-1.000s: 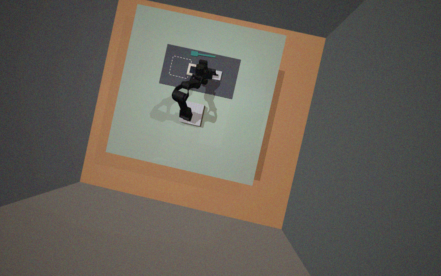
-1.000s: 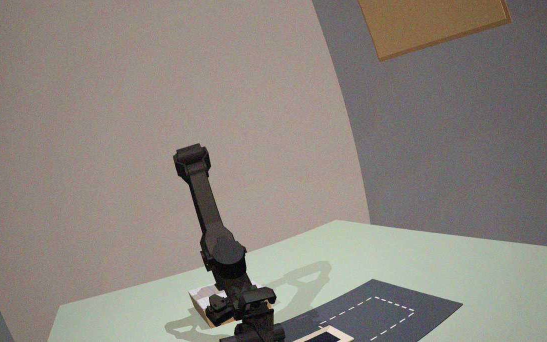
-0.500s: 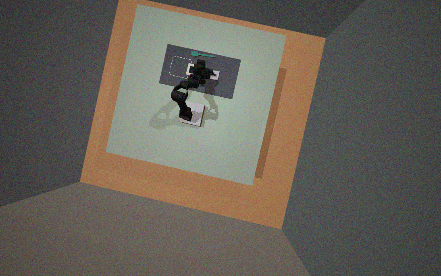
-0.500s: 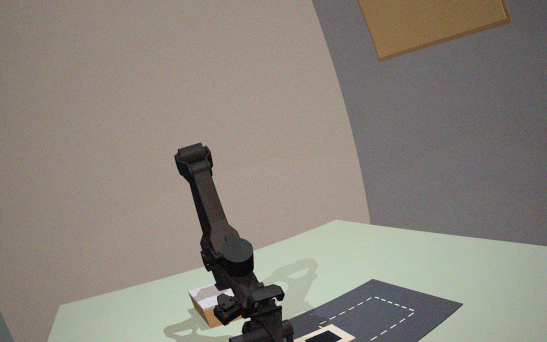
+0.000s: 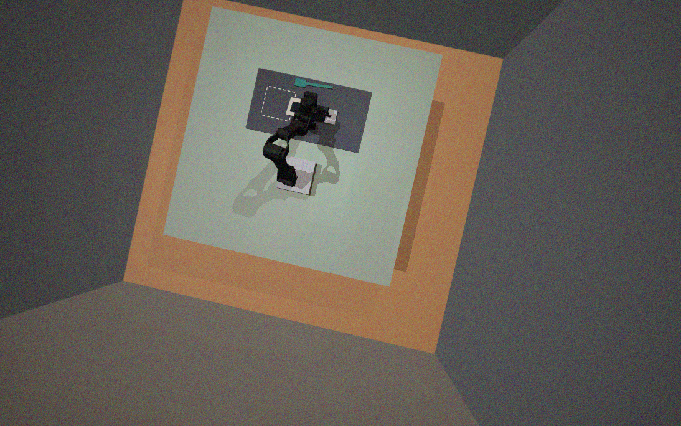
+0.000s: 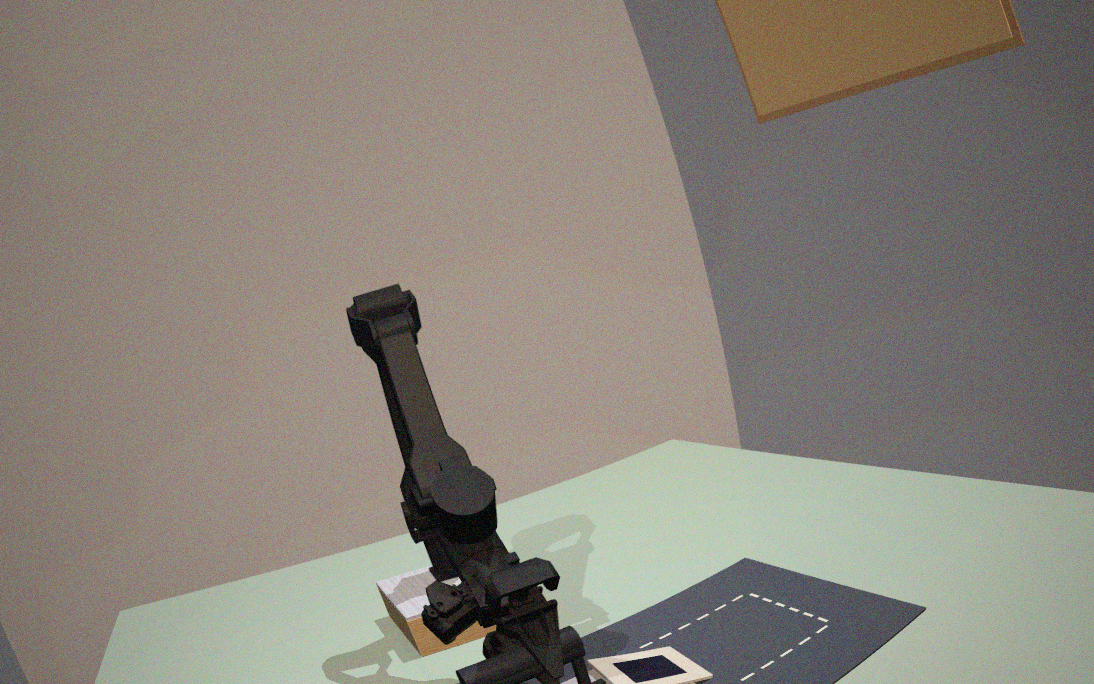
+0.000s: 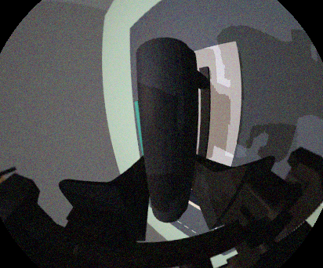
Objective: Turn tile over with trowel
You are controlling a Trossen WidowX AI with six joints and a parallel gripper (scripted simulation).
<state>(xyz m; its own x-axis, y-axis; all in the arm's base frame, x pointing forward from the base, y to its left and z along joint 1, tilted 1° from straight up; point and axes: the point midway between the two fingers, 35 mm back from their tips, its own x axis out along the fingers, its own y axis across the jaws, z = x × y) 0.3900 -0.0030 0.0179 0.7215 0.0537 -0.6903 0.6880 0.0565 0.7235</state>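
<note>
My gripper tip is 20 mm past the dark mat, 40 mm to the right of it and 80 mm above it. The rest, counted from my gripper tip: tile 30 mm behind, 100 mm to the left, 50 mm below; teal trowel 120 mm ahead, 70 mm to the left, 60 mm below.
</note>
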